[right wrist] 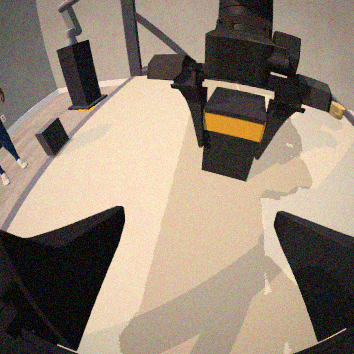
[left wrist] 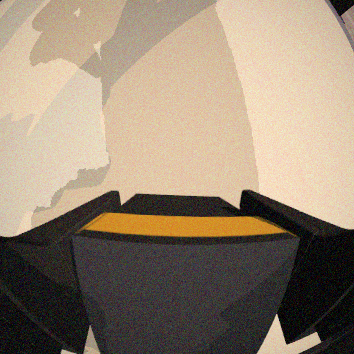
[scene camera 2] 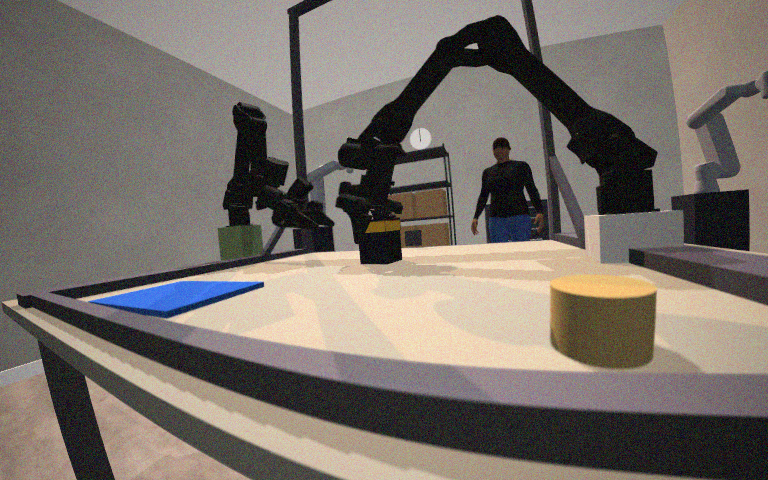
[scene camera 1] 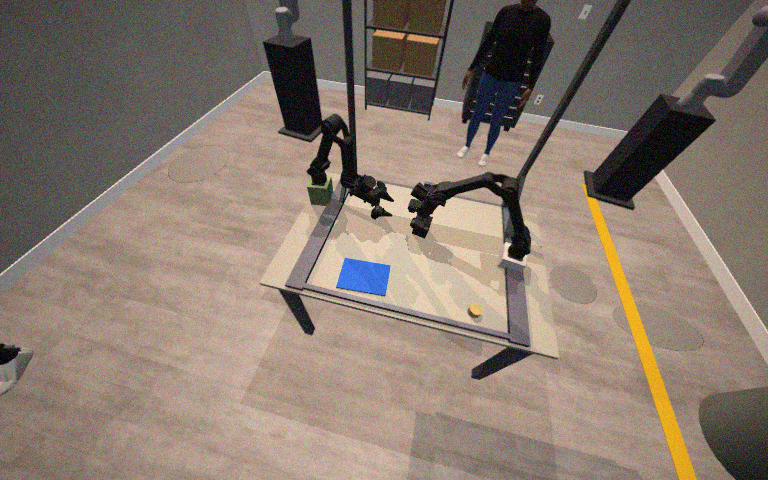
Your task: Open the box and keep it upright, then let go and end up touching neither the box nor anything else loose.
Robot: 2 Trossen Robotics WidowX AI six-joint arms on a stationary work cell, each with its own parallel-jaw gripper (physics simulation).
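Frame: origin at the left arm's base, x right, y ahead, z up, level; millimetres.
Where they show: left gripper, fingertip midpoint: (right wrist: 228,151) (left wrist: 181,198) (scene camera 2: 365,242); right gripper, fingertip midpoint: (right wrist: 203,217) (scene camera 2: 326,226) (scene camera 1: 392,208); left arm's base at its link origin: (scene camera 2: 626,213) (scene camera 1: 515,253); right arm's base at its link origin: (scene camera 1: 319,181).
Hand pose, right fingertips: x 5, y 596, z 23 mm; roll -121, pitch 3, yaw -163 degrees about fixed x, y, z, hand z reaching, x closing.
Observation:
Things, the pixels of their top centre, and the offset from my right fingertips. "pt": a spot on its surface instead.
- black box at its top centre: (right wrist: 238,100) (scene camera 2: 378,219) dz +2, dx -6, dy -158 mm
- flat blue square at a spot on its surface: (scene camera 2: 181,297) pt dz -83, dx -363, dy -66 mm
- yellow cylinder at its top centre: (scene camera 2: 599,284) (right wrist: 337,104) (scene camera 1: 476,308) dz -56, dx -320, dy -484 mm
The black box (scene camera 1: 419,230) (scene camera 2: 380,250) (left wrist: 185,295) (right wrist: 226,159) has an orange band below its dark top. It is upright near the middle of the table, and its top looks closed. Whether its base touches the table is hard to tell. My left gripper (left wrist: 181,198) (right wrist: 228,151) is shut on the box from above, with one finger on each of two opposite sides. My right gripper (scene camera 1: 389,207) (right wrist: 203,217) is open and empty. It is above the table, to the left of the box in scene camera 1, tilted down toward it and apart from it.
A flat blue square (scene camera 1: 363,277) (scene camera 2: 181,297) lies on the table near the front left in scene camera 1. A yellow cylinder (scene camera 1: 475,310) (scene camera 2: 603,325) (right wrist: 337,110) stands near the front right. A raised dark frame (scene camera 1: 407,315) edges the table top.

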